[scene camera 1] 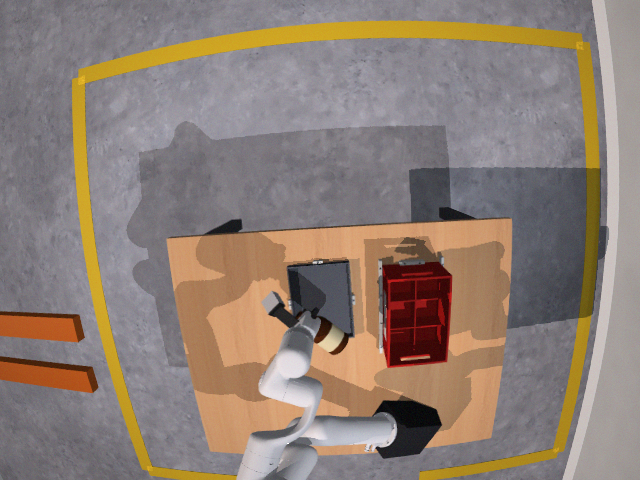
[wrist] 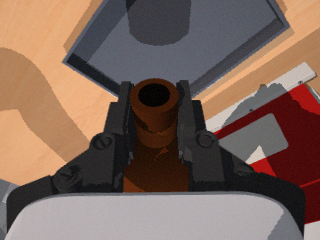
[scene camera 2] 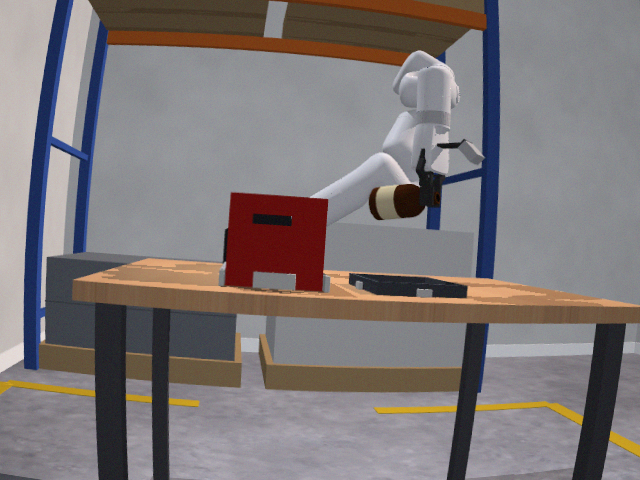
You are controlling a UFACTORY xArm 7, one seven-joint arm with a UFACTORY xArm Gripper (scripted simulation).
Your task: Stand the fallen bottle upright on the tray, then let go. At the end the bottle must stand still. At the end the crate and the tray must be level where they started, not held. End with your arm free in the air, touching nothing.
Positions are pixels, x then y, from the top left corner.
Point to a red crate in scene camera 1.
434, 314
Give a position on a dark grey tray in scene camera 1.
328, 288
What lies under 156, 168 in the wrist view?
A brown bottle.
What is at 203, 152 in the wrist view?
The gripper.
